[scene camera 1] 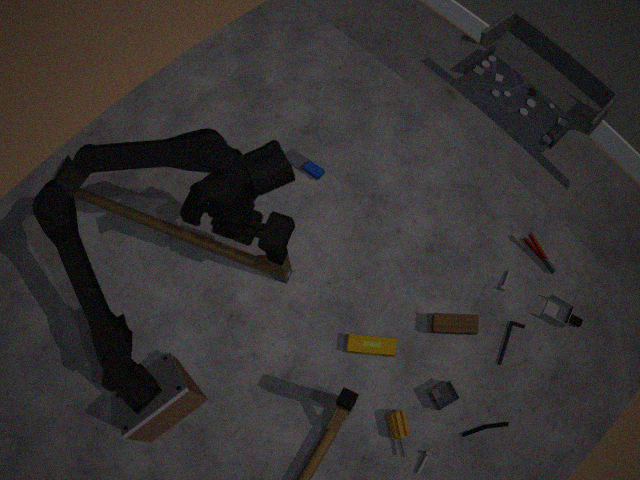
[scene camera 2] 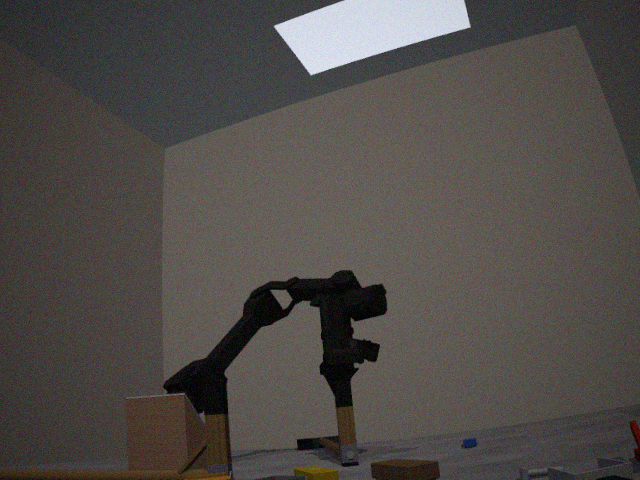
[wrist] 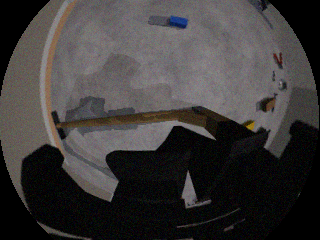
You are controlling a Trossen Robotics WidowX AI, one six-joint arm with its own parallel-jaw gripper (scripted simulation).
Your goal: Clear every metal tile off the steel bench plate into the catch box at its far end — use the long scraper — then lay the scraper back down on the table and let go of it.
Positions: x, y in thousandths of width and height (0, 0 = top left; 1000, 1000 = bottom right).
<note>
The gripper (scene camera 1: 380, 499) is shut, with nothing in its grasp. Also in view: a yellow block (scene camera 1: 560, 718) and a long scraper (scene camera 1: 437, 555).
The long scraper shows as well in the wrist view (wrist: 698, 540). The gripper is seen too in scene camera 2 (scene camera 2: 538, 851) and in the wrist view (wrist: 552, 540).
</note>
